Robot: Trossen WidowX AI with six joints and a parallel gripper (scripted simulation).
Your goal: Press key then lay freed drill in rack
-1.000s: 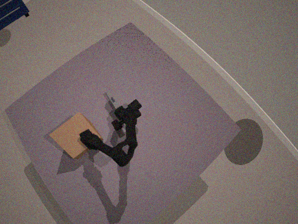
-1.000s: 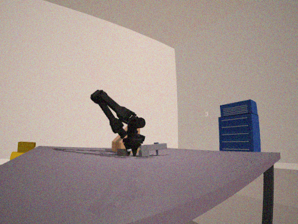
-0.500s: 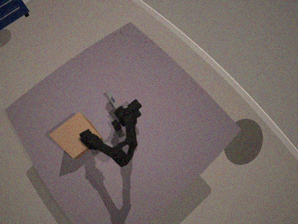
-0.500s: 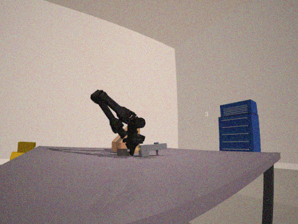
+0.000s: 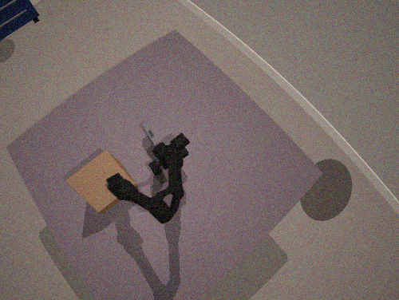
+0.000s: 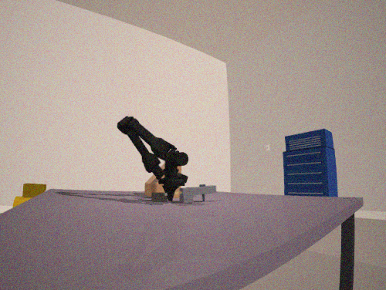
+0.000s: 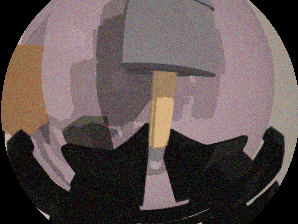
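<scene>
My gripper tip is now 40 mm to the right of the drill and 40 mm below it.
</scene>
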